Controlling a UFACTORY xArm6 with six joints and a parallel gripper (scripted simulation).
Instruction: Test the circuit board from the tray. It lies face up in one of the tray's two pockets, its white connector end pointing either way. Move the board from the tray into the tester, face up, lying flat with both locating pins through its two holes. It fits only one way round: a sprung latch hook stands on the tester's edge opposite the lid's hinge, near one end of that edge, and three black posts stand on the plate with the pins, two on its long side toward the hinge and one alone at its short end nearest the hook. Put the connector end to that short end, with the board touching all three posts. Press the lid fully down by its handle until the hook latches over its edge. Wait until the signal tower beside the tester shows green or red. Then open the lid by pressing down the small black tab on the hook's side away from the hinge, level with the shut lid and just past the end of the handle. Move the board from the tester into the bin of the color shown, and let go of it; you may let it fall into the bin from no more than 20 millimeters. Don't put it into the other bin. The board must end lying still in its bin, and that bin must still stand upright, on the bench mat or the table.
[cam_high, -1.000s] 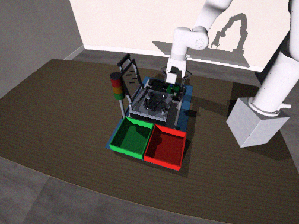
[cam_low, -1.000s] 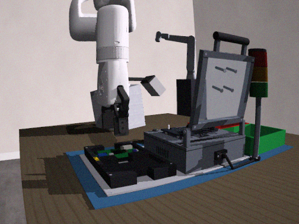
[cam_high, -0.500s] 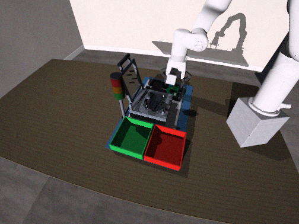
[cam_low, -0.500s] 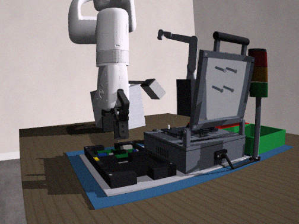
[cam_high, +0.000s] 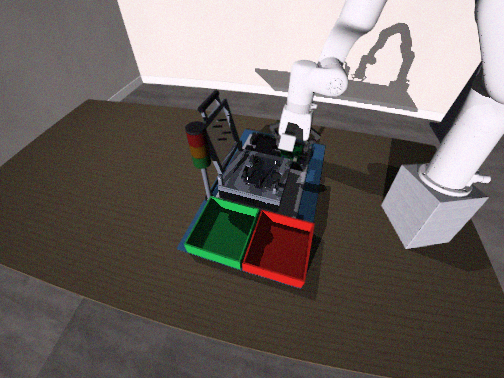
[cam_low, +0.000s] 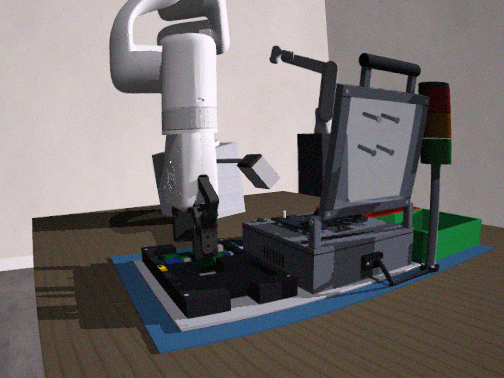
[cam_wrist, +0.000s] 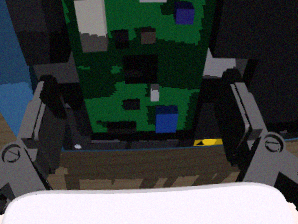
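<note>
My gripper is now 2 cm above the green circuit board. Round my hand: clear lid: 20 cm ahead, 15 cm to the left, 14 cm above; plate: 17 cm to the left, 9 cm ahead, 3 cm above; red bin: 37 cm to the left, 3 cm below.
</note>
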